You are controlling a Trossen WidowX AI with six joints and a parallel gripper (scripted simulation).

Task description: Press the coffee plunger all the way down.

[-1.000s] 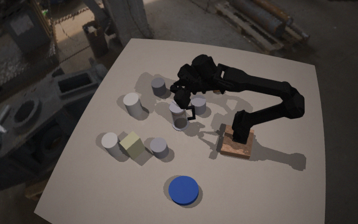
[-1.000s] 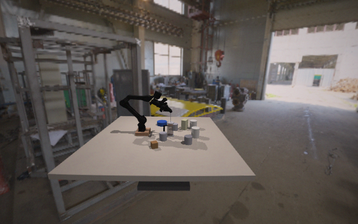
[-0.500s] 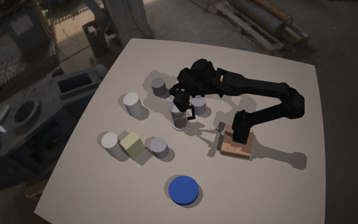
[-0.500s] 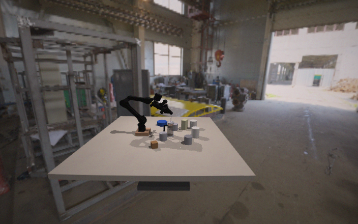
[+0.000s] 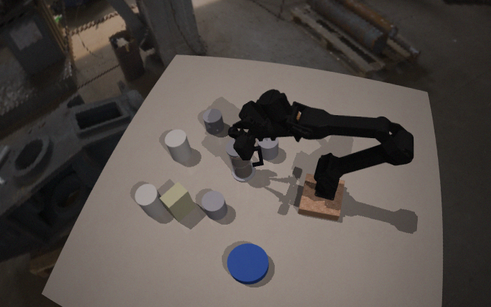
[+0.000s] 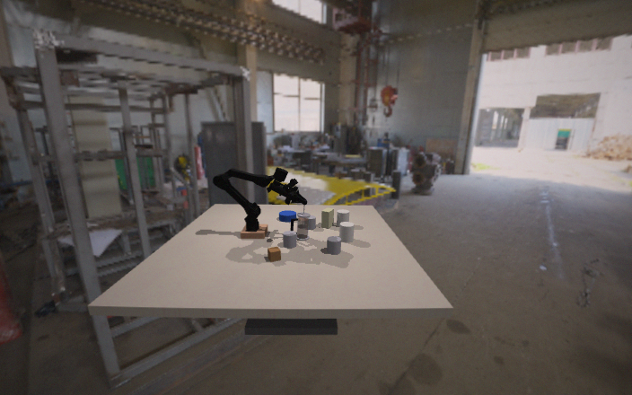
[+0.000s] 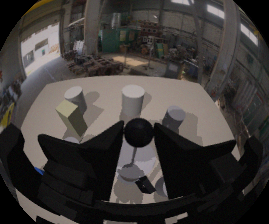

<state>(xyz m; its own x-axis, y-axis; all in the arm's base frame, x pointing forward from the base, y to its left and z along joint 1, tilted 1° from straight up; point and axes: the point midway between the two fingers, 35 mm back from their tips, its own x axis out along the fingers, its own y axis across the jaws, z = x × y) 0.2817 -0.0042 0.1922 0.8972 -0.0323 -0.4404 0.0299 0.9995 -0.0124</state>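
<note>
Now: gripper tip 3 cm past the coffee press, 1 cm to the left of it and 11 cm above it. From my gripper tip the other things lie so: blue disc (15 cm behind, 31 cm to the left, 19 cm below).
</note>
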